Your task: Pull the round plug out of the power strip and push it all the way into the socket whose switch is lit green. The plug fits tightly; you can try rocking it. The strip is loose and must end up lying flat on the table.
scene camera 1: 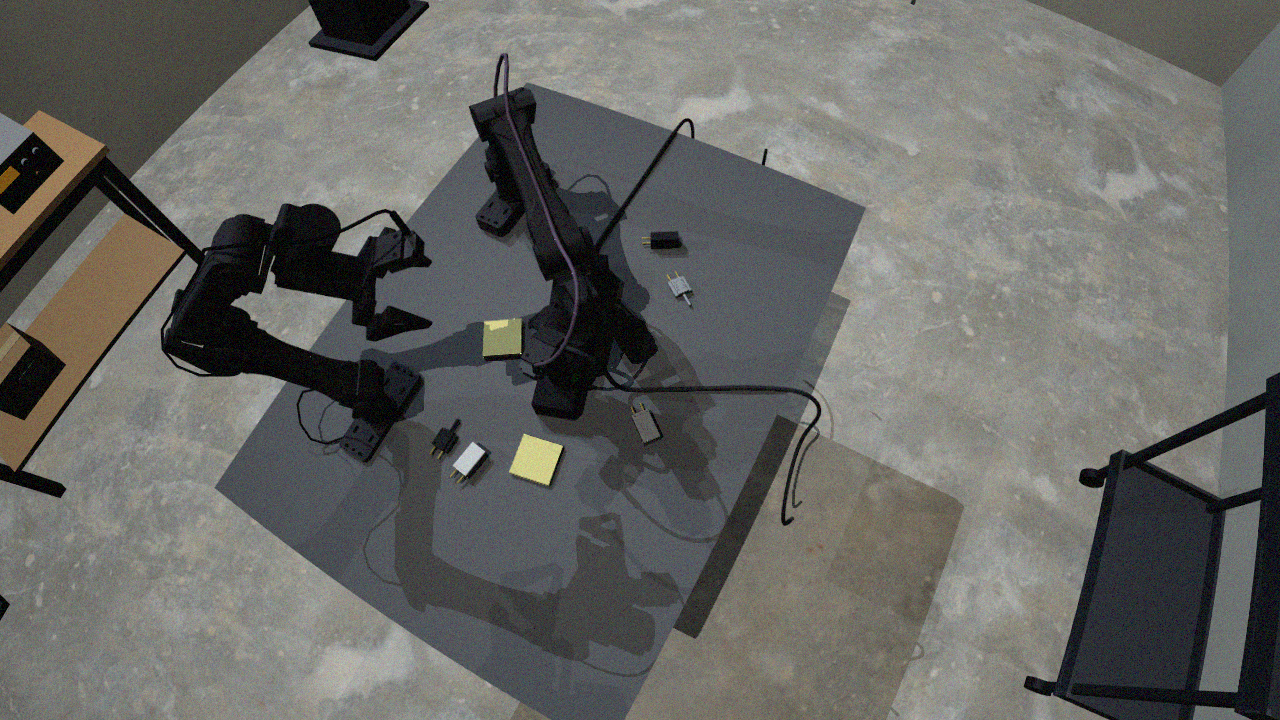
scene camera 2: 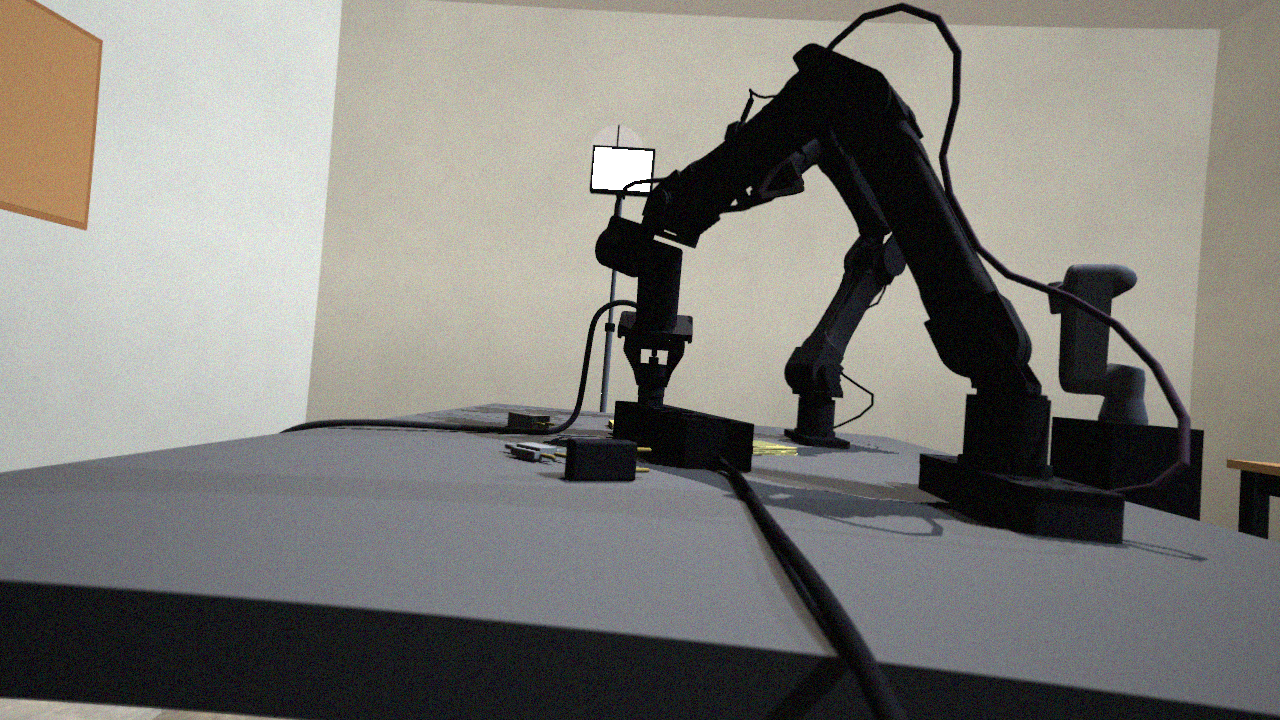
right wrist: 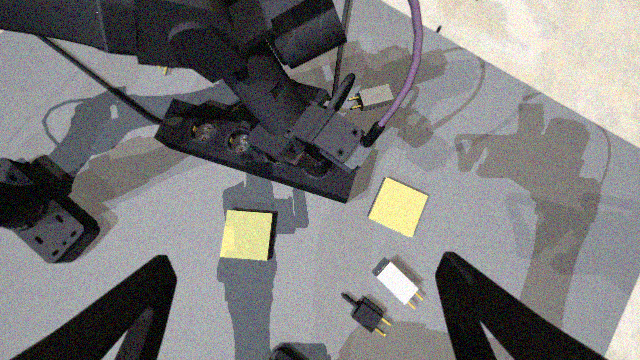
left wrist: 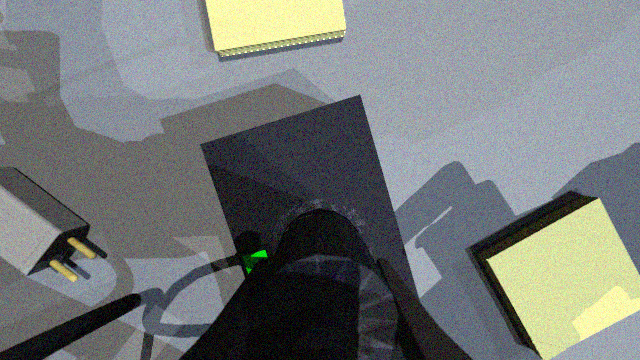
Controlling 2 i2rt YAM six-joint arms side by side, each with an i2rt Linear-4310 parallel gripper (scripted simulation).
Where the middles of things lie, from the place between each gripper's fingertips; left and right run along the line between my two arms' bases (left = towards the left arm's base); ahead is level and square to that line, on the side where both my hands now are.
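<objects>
Relative to my left hand [scene camera 2: 651,384], the round black plug [scene camera 2: 651,388] is visible 10 mm below. White plug [scene camera 1: 473,456]: 90 mm behind my left hand, 220 mm to the right of it, 80 mm below it. Grey plug [right wrist: 378,96]: 160 mm ahead of my left hand, 80 mm below it. Going by their middles, the round black plug is the nearest to my left hand of the things named here.
Relative to my right hand [scene camera 1: 430,293], the round black plug is visible 8 cm to the left, 12 cm ahead and 30 cm below. White plug: 15 cm to the right of my right hand, 3 cm ahead of it, 37 cm below it. Grey plug: 7 cm to the left of my right hand, 28 cm ahead of it, 37 cm below it. By its middle, the round black plug is nearer to my left hand than to my right hand.
</objects>
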